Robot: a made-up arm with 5 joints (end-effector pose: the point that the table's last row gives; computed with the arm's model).
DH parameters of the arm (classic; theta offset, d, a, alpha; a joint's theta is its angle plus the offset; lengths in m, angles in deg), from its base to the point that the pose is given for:
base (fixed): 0 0.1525 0 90
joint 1: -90 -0.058 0.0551 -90
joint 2: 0 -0.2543 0.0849 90
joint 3: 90 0.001 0.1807 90
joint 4: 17.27 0 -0.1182 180
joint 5: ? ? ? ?
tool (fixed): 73.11 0.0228 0 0
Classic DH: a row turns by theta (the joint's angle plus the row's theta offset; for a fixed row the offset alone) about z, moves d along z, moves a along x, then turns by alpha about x.
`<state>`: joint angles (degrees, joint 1 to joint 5).
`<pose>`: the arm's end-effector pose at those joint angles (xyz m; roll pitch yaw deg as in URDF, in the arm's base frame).
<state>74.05 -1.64 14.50 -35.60 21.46</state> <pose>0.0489 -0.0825 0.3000 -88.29 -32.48 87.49</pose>
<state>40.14 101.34 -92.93 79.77 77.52</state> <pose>-0.0446 0.4748 -0.1768 49.15 -5.03 98.12</pose>
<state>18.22 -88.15 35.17 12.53 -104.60</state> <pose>-0.4215 -0.1717 -0.1831 102.91 -46.08 -155.17</pose>
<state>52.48 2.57 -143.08 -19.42 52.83</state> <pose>-0.0255 0.0634 -0.5724 90.60 16.18 92.22</pose>
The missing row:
joint 5: -55.84 0 0.3751 0
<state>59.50 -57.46 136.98 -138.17 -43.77</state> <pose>-0.4240 0.3304 -0.4123 148.89 23.11 32.35</pose>
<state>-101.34 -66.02 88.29 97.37 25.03</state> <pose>0.0311 -0.1343 0.4313 -2.90 11.79 -6.46</pose>
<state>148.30 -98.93 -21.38 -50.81 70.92</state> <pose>0.0734 -0.1572 0.3882 -68.95 -28.87 3.76</pose>
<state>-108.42 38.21 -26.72 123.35 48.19</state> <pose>-0.0666 -0.0120 0.4761 -130.42 -0.03 -136.50</pose>
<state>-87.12 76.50 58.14 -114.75 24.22</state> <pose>0.2103 -0.1075 0.2524 19.51 -24.98 58.91</pose>
